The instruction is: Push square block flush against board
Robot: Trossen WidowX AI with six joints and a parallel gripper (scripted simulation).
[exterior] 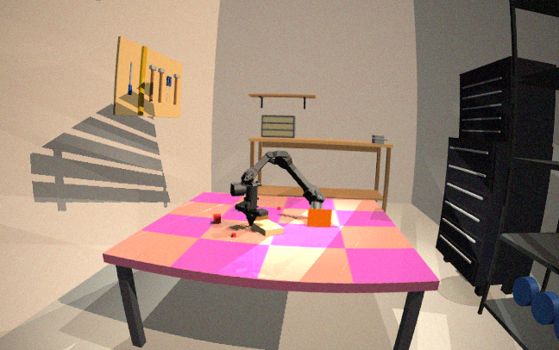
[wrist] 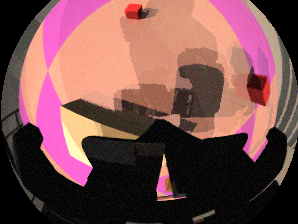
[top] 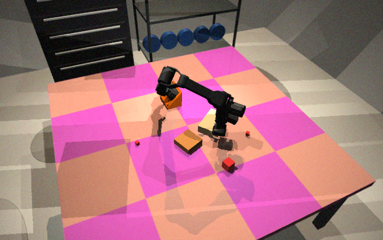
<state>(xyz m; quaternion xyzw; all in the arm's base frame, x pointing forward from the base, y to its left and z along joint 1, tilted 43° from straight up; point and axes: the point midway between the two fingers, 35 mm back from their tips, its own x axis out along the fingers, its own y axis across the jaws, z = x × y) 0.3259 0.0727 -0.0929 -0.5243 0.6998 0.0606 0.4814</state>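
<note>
Right now my gripper tip is 80 mm past the board and 10 mm to the right of it. From my gripper tip the other things lie so: square block (170 mm to the right, 10 mm behind); red cube (190 mm ahead, 70 mm to the right, 10 mm above).
</note>
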